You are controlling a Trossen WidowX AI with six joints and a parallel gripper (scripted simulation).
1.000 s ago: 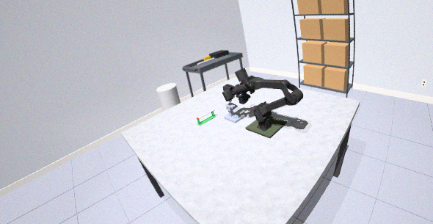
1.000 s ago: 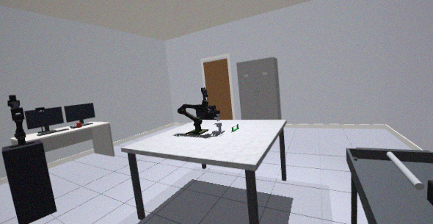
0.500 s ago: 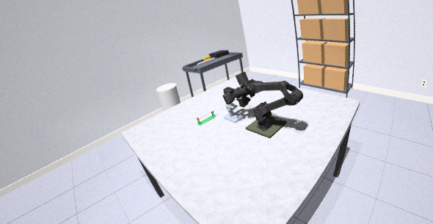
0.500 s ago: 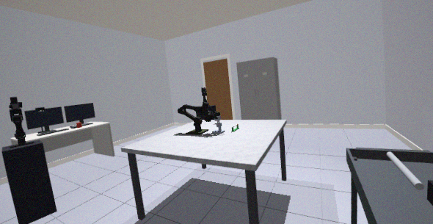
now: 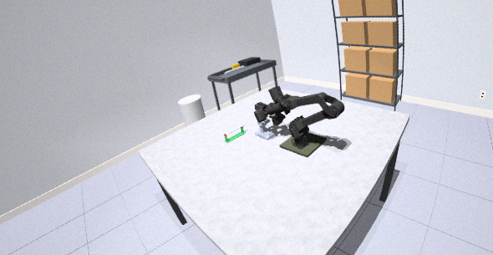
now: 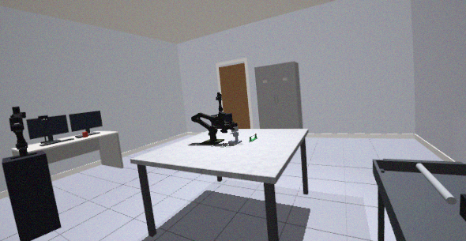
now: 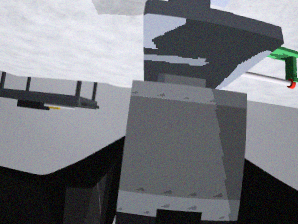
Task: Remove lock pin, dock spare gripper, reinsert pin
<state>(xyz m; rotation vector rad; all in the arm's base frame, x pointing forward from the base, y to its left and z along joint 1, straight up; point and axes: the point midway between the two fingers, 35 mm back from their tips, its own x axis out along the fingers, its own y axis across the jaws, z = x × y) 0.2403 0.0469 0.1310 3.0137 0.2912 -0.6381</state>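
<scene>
Now: gripper tip 140 mm to the right of the green holder, 110 mm above it and 100 mm short of it. Also, from my gripper tip: mount 80 mm below, 20 mm behind; spare gripper 10 mm behind.
</scene>
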